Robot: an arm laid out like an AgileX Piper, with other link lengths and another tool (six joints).
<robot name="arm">
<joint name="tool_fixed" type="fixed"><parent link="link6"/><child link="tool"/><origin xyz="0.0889 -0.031 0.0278" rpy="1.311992 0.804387 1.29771"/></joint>
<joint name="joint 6" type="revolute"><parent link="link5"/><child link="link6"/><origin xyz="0.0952 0 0.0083" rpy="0 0 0"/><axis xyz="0.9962 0 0.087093"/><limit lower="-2.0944" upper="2.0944"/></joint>
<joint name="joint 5" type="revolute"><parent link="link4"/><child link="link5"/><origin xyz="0 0 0" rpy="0 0 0"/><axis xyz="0 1 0"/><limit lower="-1.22" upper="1.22"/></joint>
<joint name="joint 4" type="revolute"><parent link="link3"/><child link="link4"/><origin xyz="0.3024 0 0.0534" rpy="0 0 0"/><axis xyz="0.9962 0 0.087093"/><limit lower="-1.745" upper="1.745"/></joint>
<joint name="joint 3" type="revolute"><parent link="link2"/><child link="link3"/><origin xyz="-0.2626 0 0.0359" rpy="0 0 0"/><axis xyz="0 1 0"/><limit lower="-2.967" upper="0"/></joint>
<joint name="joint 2" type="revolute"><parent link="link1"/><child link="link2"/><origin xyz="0 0 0" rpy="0 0 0"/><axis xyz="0 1 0"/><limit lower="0" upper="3.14"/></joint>
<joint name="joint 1" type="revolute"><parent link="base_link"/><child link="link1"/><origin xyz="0 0 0.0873" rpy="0 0 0"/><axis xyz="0 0 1"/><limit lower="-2.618" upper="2.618"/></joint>
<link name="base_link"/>
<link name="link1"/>
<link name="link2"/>
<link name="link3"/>
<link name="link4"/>
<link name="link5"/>
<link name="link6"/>
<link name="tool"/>
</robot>
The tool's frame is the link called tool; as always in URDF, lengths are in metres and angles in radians.
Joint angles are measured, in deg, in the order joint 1, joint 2, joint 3, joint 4, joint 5, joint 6. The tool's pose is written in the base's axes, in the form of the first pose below.
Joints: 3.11, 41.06, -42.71, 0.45, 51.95, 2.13
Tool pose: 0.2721, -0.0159, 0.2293, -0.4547, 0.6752, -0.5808, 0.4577, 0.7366, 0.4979
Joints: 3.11, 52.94, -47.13, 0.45, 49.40, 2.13
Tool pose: 0.3116, -0.0138, 0.2094, -0.5026, 0.6727, -0.5430, 0.4987, 0.7386, 0.4536
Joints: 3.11, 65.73, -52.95, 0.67, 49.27, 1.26
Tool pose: 0.3502, -0.0109, 0.1802, -0.5718, 0.6603, -0.4868, 0.5396, 0.7497, 0.3831
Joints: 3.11, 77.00, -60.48, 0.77, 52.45, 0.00
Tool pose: 0.3817, -0.0085, 0.1572, -0.6392, 0.6414, -0.4243, 0.5660, 0.7659, 0.3050
